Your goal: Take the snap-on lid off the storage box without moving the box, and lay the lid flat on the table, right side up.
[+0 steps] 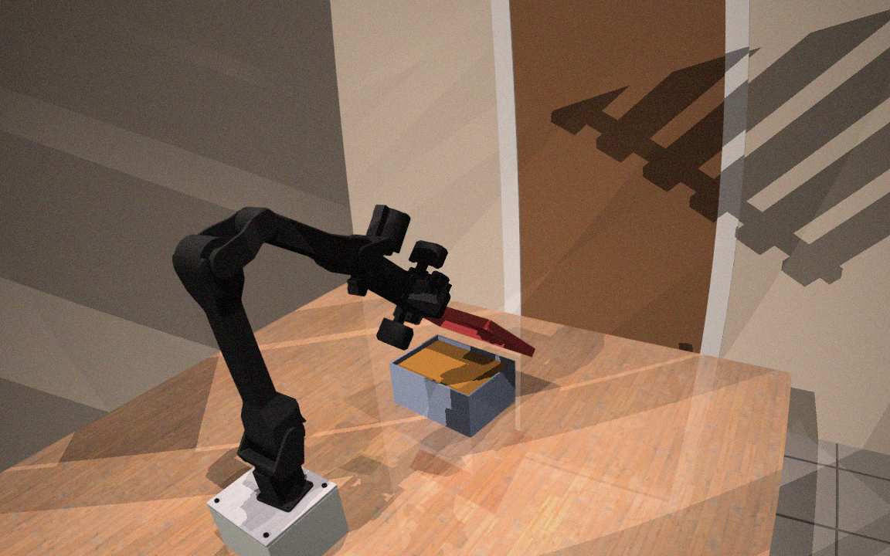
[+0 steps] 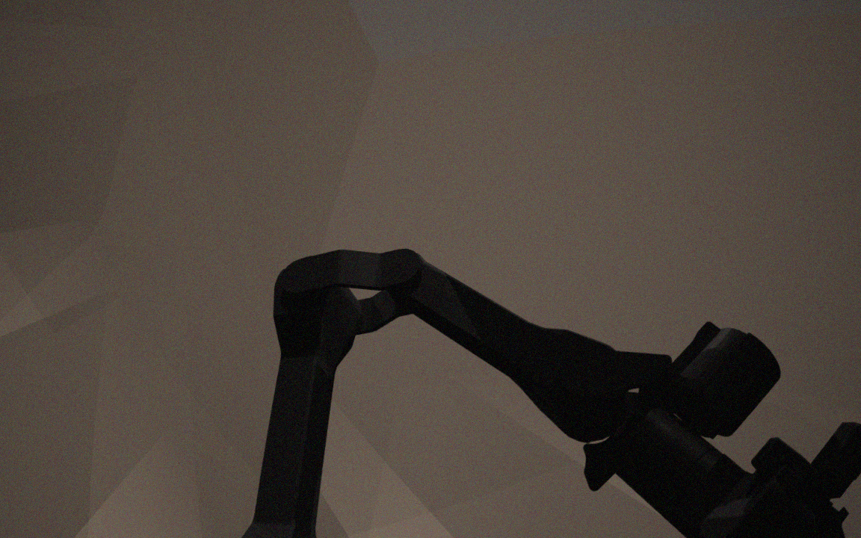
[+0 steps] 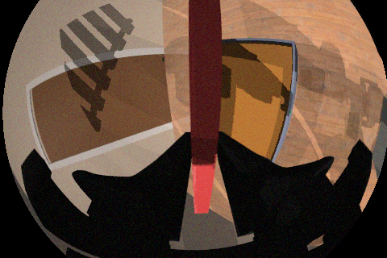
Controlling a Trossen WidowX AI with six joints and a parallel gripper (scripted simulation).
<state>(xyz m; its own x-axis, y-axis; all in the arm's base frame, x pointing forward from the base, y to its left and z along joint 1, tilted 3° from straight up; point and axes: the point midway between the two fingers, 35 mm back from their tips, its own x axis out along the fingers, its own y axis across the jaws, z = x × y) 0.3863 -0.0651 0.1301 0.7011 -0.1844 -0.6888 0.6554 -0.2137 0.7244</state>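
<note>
My gripper tip is 60 mm short of the red lid, 50 mm above it and 20 mm to the left of it. Round my gripper tip: grey-blue storage box: 170 mm below, 30 mm ahead, 10 mm to the right.
</note>
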